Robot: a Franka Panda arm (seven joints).
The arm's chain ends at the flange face. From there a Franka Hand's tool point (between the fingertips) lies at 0.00 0.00 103.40 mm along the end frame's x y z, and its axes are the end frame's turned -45 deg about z.
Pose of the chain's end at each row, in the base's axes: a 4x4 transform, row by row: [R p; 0 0 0 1], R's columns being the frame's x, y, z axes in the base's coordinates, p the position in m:
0.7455 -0.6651 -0.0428 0.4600; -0.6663 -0.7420 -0.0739 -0.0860; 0.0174 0.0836 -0.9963 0.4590; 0 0 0 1
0.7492 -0.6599 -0.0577 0.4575; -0.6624 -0.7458 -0.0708 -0.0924; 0.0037 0.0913 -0.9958 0.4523; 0 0 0 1
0.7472 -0.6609 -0.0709 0.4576; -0.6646 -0.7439 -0.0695 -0.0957; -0.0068 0.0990 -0.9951 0.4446; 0 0 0 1
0.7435 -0.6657 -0.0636 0.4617; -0.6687 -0.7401 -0.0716 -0.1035; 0.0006 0.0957 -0.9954 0.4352; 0 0 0 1
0.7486 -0.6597 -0.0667 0.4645; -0.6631 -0.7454 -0.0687 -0.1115; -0.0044 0.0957 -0.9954 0.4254; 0 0 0 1
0.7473 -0.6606 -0.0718 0.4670; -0.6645 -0.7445 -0.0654 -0.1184; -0.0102 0.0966 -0.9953 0.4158; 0 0 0 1
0.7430 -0.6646 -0.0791 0.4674; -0.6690 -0.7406 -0.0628 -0.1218; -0.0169 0.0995 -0.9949 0.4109; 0 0 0 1
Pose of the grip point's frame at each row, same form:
0.9974 0.0569 -0.0428 0.4556; 0.0535 -0.9958 -0.0739 -0.0936; -0.0468 0.0714 -0.9963 0.3560; 0 0 0 1
0.9964 0.0631 -0.0577 0.4515; 0.0590 -0.9957 -0.0708 -0.0997; -0.0619 0.0672 -0.9958 0.3493; 0 0 0 1
0.9957 0.0610 -0.0709 0.4503; 0.0561 -0.9960 -0.0695 -0.1029; -0.0748 0.0652 -0.9951 0.3417; 0 0 0 1
0.9965 0.0550 -0.0636 0.4551; 0.0505 -0.9962 -0.0716 -0.1109; -0.0672 0.0681 -0.9954 0.3323; 0 0 0 1
0.9958 0.0629 -0.0667 0.4576; 0.0582 -0.9960 -0.0687 -0.1186; -0.0708 0.0646 -0.9954 0.3225; 0 0 0 1
0.9955 0.0613 -0.0718 0.4596; 0.0566 -0.9963 -0.0654 -0.1252; -0.0755 0.0611 -0.9953 0.3129; 0 0 0 1
0.9953 0.0554 -0.0791 0.4592; 0.0506 -0.9967 -0.0628 -0.1283; -0.0823 0.0584 -0.9949 0.3080; 0 0 0 1

